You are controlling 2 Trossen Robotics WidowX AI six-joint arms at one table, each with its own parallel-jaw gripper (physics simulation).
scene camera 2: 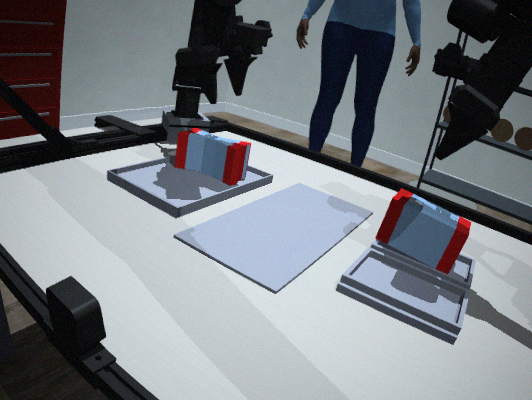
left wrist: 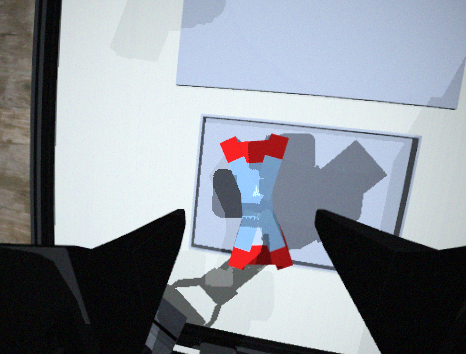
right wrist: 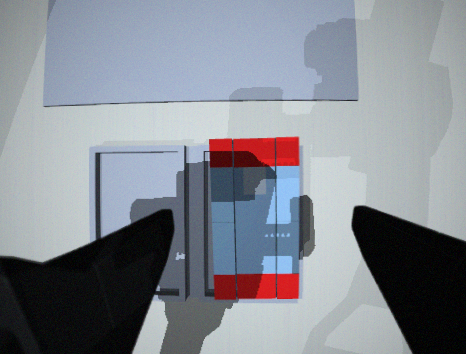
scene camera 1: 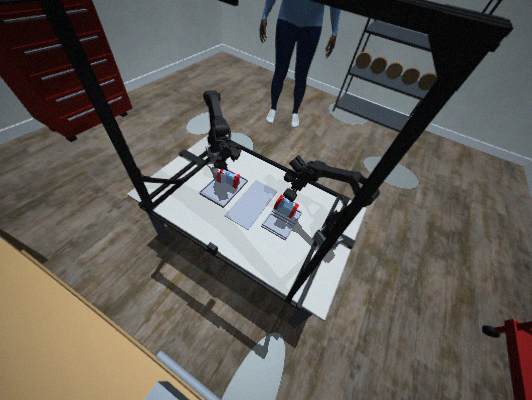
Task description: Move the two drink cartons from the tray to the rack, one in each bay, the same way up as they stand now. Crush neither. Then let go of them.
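Frame: origin at the left arm's base, x left, y back, z up, level; metres.
Seen in the pictures: left gripper, fingertip midpoint: (scene camera 2: 226, 99) (left wrist: 250, 216) (scene camera 1: 230, 166); right gripper, fingertip midpoint: (scene camera 2: 441, 153) (right wrist: 262, 218); left arm's base, origin of the base link: (scene camera 2: 185, 115) (scene camera 1: 214, 149).
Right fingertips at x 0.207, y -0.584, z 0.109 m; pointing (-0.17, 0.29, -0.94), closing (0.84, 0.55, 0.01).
Observation:
Offsets run from my right fingertips to a thing's top centre.
One drink carton {dx -0.214, dy +0.319, dz -0.091 m} (scene camera 1: 228, 178) (scene camera 2: 207, 157) (left wrist: 255, 190), pale blue with red ends and a narrow waist, stands in the shallow grey tray {dx -0.253, dy +0.292, dz -0.149 m} (scene camera 1: 222, 203) (scene camera 2: 177, 211) (left wrist: 215, 135). The other carton {dx +0.007, dy -0.010, dz -0.076 m} (scene camera 1: 286, 206) (scene camera 2: 425, 235) (right wrist: 257, 215) stands in the rack's rear bay, the right-hand one in the right wrist view. The rack's {dx -0.034, dy -0.055, dz -0.145 m} (scene camera 1: 280, 233) (scene camera 2: 400, 313) (right wrist: 135, 175) other bay is empty. My left gripper (scene camera 2: 226, 97) (left wrist: 250, 216) is open and empty above the tray carton, its fingers either side of it in the left wrist view. My right gripper (right wrist: 262, 218) is open and empty above the rack carton.
A flat grey-blue plate (scene camera 1: 250, 205) (scene camera 2: 270, 240) (left wrist: 320, 50) (right wrist: 200, 50) lies between tray and rack. Dark frame rails edge the white table, and posts (scene camera 1: 95, 100) rise around it. A person (scene camera 1: 297, 55) (scene camera 2: 357, 75) stands behind the table.

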